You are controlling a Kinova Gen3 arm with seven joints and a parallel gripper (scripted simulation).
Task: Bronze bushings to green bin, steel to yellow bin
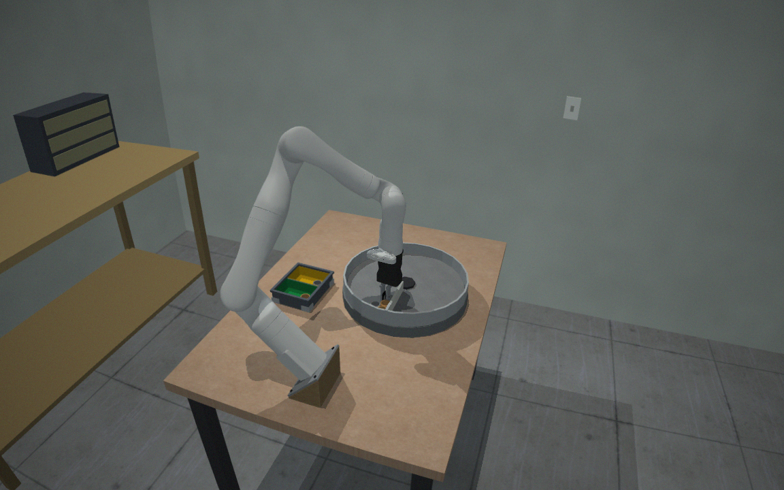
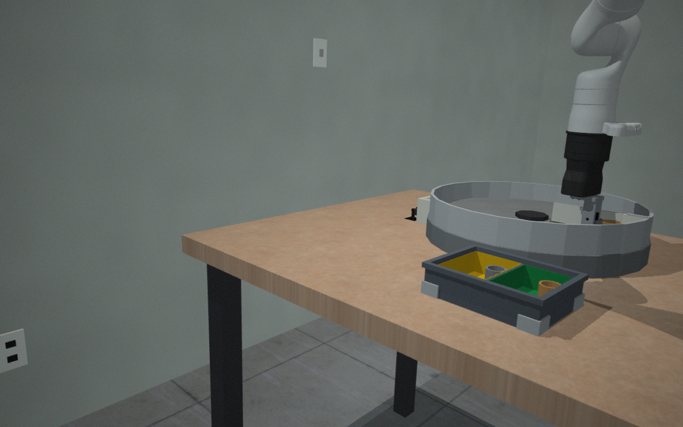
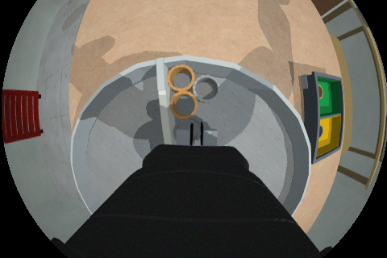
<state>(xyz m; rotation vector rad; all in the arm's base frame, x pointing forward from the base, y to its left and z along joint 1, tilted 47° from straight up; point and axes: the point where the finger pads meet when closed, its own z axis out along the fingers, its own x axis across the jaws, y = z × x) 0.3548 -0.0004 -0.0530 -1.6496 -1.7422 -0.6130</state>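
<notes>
Right now my hand is 310 mm to the right of the bin tray, 50 mm above it and 20 mm past it. The rest, counted from my hand: grey turntable: 130 mm ahead, 20 mm to the right, 20 mm below.
</notes>
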